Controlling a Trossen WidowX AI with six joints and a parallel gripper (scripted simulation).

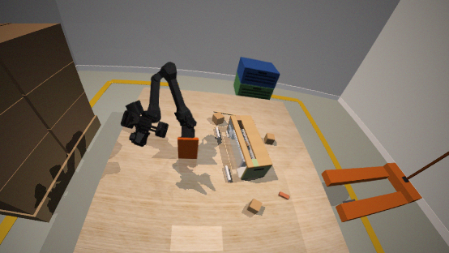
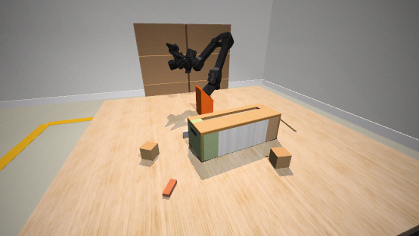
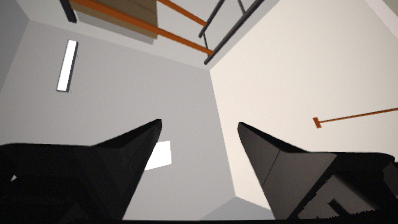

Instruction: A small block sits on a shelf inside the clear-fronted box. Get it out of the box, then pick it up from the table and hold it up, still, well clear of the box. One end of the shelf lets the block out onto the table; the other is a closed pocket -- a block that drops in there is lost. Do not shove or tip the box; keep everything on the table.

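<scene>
Right now the long box is 43 cm ahead of my gripper tip, 31 cm below it and 22 cm to the left of it.
</scene>
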